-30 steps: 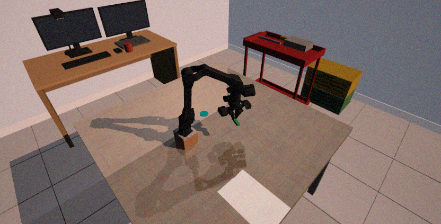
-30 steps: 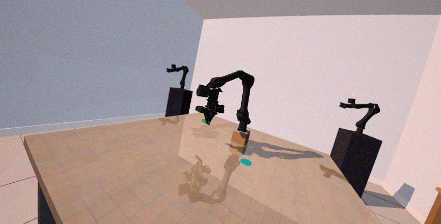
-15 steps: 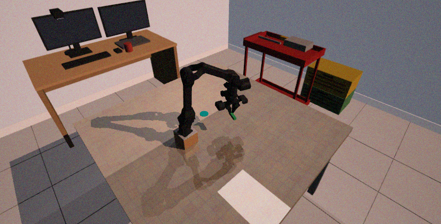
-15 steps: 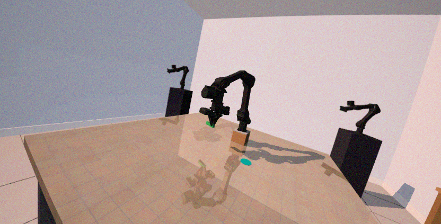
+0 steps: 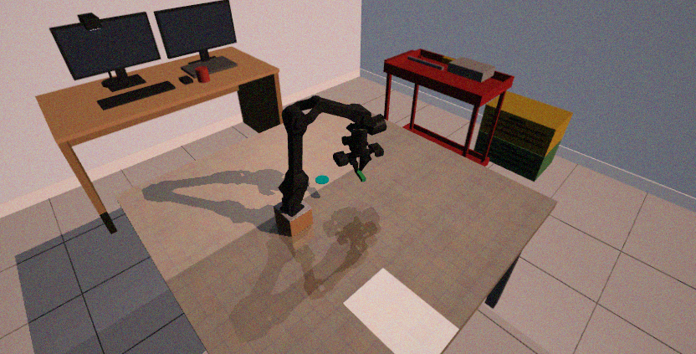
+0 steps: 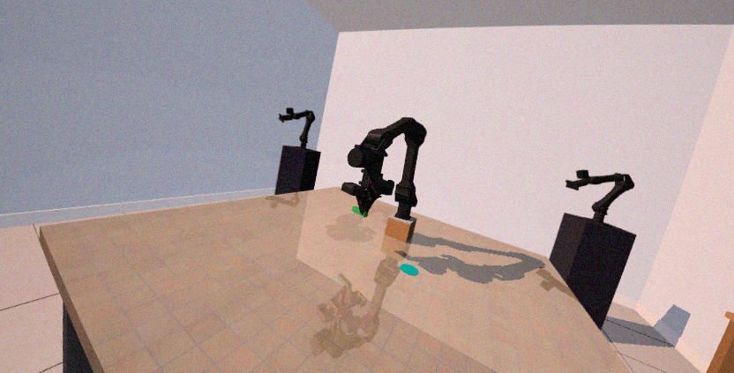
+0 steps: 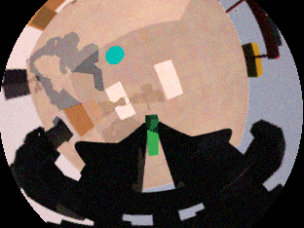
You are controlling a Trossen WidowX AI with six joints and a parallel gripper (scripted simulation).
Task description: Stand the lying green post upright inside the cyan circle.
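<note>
The cyan circle is 19 cm to the left of my gripper tip and 13 cm below it. Round my gripper tip: green post: 2 cm to the right, 1 cm behind.
</note>
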